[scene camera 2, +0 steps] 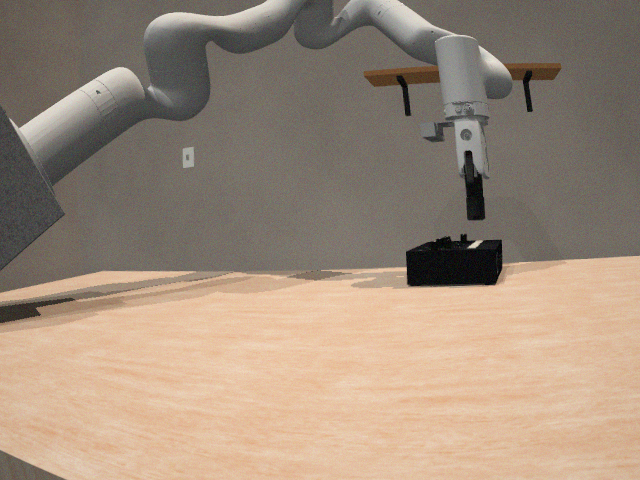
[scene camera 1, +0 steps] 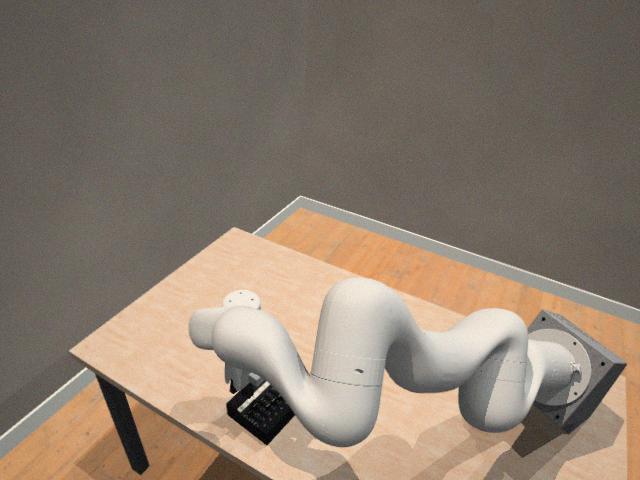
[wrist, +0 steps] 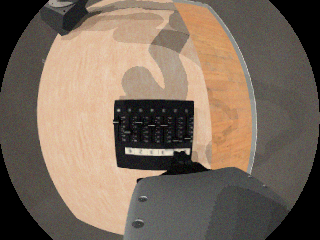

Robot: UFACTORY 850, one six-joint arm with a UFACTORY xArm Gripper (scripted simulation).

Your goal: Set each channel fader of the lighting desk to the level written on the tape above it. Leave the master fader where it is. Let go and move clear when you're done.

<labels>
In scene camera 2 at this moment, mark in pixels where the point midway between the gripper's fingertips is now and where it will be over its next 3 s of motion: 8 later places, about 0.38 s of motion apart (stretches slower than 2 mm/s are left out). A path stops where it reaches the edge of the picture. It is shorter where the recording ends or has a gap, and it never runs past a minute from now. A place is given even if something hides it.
My gripper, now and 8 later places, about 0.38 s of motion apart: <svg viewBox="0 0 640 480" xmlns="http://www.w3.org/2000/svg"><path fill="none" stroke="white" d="M476 220L476 223L476 227L476 231L476 232L477 233L477 237L477 239L475 239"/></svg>
</labels>
